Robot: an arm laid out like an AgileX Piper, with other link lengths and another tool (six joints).
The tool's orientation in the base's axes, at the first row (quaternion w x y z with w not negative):
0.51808 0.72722 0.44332 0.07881
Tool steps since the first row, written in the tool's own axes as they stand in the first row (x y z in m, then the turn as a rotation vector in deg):
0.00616 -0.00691 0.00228 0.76 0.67 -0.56
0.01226 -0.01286 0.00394 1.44 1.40 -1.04
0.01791 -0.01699 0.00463 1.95 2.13 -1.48
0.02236 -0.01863 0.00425 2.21 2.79 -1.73
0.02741 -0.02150 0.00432 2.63 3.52 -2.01
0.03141 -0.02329 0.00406 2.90 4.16 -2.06
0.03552 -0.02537 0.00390 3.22 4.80 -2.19
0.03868 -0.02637 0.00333 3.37 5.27 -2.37
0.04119 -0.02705 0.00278 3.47 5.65 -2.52
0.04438 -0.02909 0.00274 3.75 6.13 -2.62
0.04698 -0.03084 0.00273 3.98 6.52 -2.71
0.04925 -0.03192 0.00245 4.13 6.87 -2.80
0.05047 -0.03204 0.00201 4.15 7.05 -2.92
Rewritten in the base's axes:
0.00108 0.00340 -0.00884 0.51 0.89 0.54
0.00231 0.00711 -0.01659 1.05 1.66 1.13
0.00374 0.01104 -0.02225 1.51 2.28 1.75
0.00524 0.01464 -0.02496 1.89 2.59 2.32
0.00667 0.01847 -0.02910 2.39 3.04 2.90
0.00789 0.02168 -0.03183 2.88 3.22 3.35
0.00907 0.02492 -0.03489 3.36 3.50 3.83
0.01006 0.02767 -0.03655 3.61 3.70 4.25
0.01085 0.02992 -0.03773 3.80 3.85 4.59
0.01158 0.03241 -0.04049 4.18 4.09 4.94
0.01213 0.03442 -0.04282 4.48 4.29 5.22
0.01271 0.03634 -0.04436 4.72 4.43 5.50
0.01312 0.03754 -0.04469 4.76 4.52 5.69

